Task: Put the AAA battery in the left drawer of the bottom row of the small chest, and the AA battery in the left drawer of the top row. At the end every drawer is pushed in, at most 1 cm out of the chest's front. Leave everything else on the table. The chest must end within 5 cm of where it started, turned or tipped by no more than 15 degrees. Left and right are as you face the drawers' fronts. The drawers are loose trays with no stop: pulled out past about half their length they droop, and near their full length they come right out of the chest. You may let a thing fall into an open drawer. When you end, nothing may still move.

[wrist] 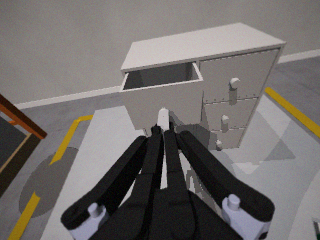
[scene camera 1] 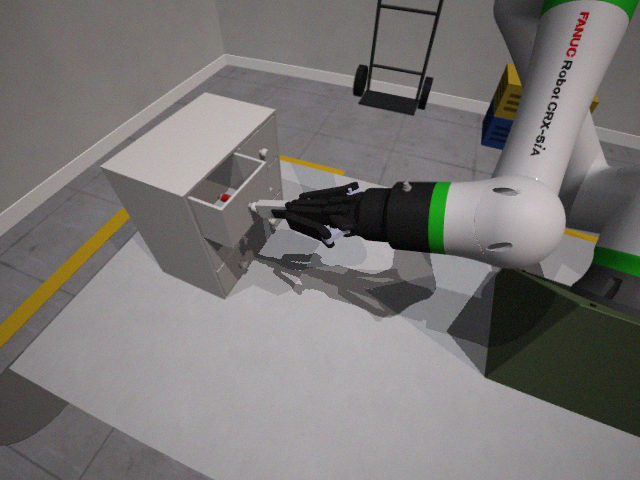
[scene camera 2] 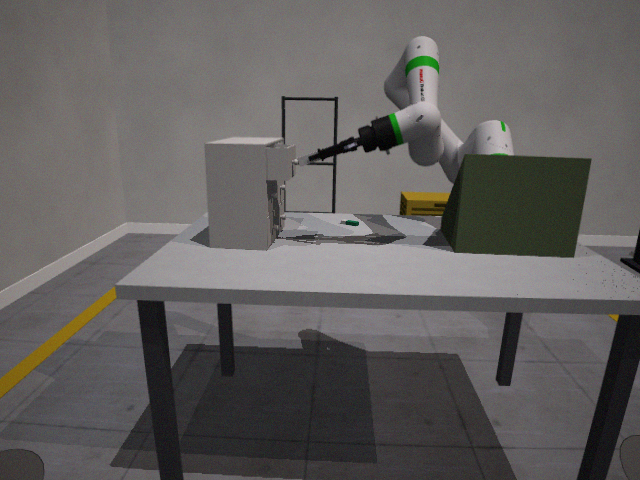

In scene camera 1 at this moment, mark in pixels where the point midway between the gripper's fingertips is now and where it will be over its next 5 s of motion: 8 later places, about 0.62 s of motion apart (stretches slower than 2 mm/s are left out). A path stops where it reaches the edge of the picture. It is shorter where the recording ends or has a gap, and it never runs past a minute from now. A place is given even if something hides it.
My gripper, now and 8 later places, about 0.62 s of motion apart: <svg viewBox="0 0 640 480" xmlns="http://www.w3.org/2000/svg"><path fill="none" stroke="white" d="M260 208L245 203L234 200L229 198L234 200L258 206L278 206L297 207L342 200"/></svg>
